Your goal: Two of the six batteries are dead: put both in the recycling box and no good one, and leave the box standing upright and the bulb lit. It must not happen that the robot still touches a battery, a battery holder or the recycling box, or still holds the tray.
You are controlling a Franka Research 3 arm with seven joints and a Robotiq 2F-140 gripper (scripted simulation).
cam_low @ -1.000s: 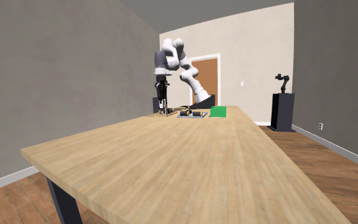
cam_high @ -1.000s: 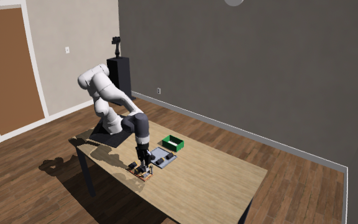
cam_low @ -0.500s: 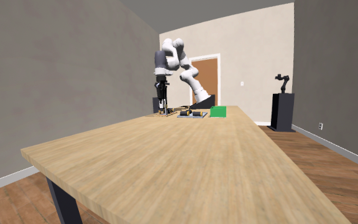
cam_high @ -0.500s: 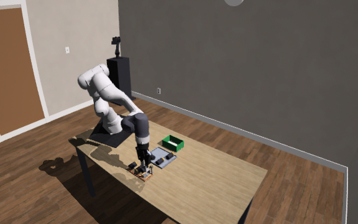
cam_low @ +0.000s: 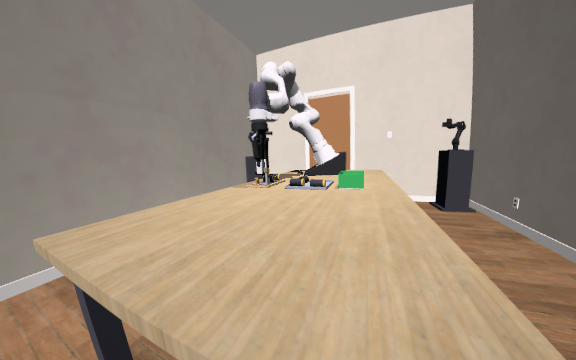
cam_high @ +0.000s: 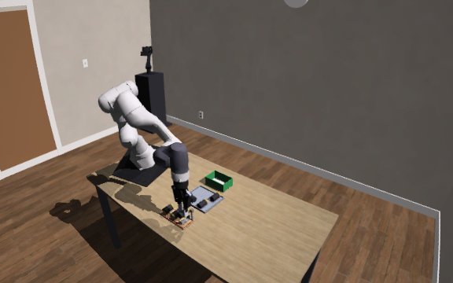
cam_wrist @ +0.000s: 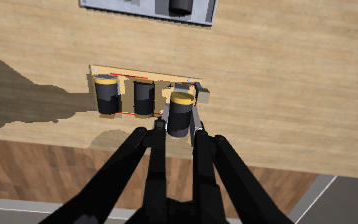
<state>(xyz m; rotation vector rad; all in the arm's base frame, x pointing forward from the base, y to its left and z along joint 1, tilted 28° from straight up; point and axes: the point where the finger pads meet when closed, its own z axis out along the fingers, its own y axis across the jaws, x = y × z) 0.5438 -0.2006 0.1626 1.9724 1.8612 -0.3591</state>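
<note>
Now: hand 4 cm to the right of the bulb, 3 cm short of it and 2 cm above it. Round my hand: green recycling box 41 cm to the left, 8 cm below, 5 cm behind; then grey tray 23 cm to the left, 9 cm below, 5 cm behind.
</note>
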